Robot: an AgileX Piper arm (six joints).
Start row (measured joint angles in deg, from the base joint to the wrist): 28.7 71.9 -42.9 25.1 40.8 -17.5
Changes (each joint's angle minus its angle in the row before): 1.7 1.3 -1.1 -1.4 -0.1 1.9; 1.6 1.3 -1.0 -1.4 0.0 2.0; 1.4 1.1 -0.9 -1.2 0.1 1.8; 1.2 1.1 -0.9 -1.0 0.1 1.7; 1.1 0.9 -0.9 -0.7 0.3 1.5; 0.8 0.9 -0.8 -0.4 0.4 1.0; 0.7 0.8 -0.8 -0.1 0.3 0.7; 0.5 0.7 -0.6 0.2 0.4 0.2; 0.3 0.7 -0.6 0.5 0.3 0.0; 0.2 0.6 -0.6 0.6 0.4 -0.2; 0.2 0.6 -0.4 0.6 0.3 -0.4; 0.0 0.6 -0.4 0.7 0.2 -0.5; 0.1 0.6 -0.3 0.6 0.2 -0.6; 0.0 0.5 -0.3 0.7 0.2 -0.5
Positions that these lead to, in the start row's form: 30.4 73.2 -44.0 23.7 40.7 -15.6; 32.0 74.5 -45.0 22.3 40.7 -13.6; 33.4 75.6 -45.9 21.1 40.8 -11.8; 34.6 76.7 -46.8 20.1 40.9 -10.1; 35.7 77.6 -47.7 19.4 41.2 -8.6; 36.5 78.5 -48.5 19.0 41.6 -7.6; 37.2 79.3 -49.3 18.9 41.9 -6.9; 37.7 80.0 -49.9 19.1 42.3 -6.7; 38.0 80.7 -50.5 19.6 42.6 -6.7; 38.2 81.3 -51.1 20.2 43.0 -6.9; 38.4 81.9 -51.5 20.8 43.3 -7.3; 38.4 82.5 -51.9 21.5 43.5 -7.8; 38.5 83.1 -52.2 22.1 43.7 -8.4; 38.5 83.6 -52.5 22.8 43.9 -8.9
